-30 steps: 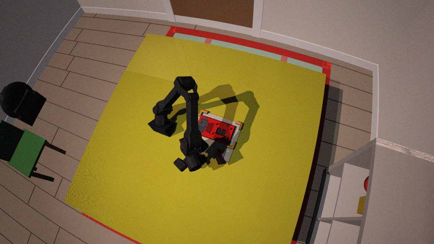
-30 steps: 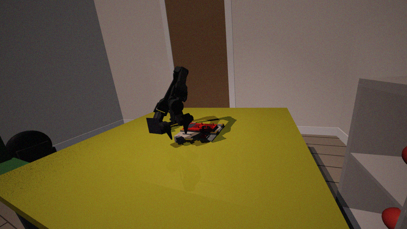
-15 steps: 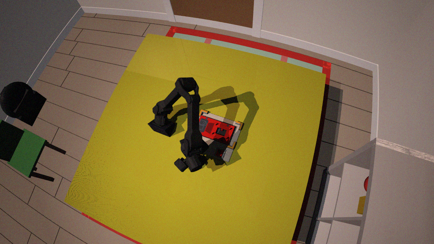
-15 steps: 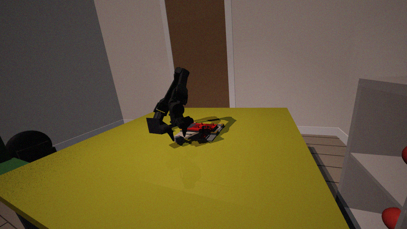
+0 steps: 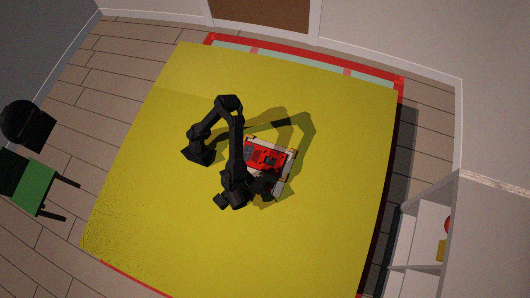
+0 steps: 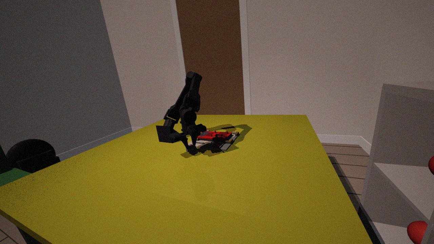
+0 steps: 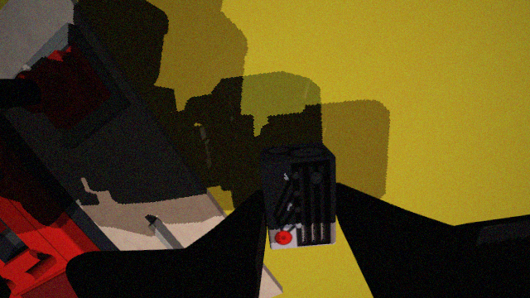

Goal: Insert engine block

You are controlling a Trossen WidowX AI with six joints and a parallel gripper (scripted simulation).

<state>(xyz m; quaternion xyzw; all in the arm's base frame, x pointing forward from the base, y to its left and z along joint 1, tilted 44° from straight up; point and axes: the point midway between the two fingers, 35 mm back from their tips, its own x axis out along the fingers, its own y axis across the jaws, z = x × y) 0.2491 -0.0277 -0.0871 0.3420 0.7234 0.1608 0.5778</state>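
The beige base plate is 3 cm ahead of my gripper tip, 18 cm to the left of it and 1 cm below it. From my gripper tip the other things lie so: engine block: 1 cm below.
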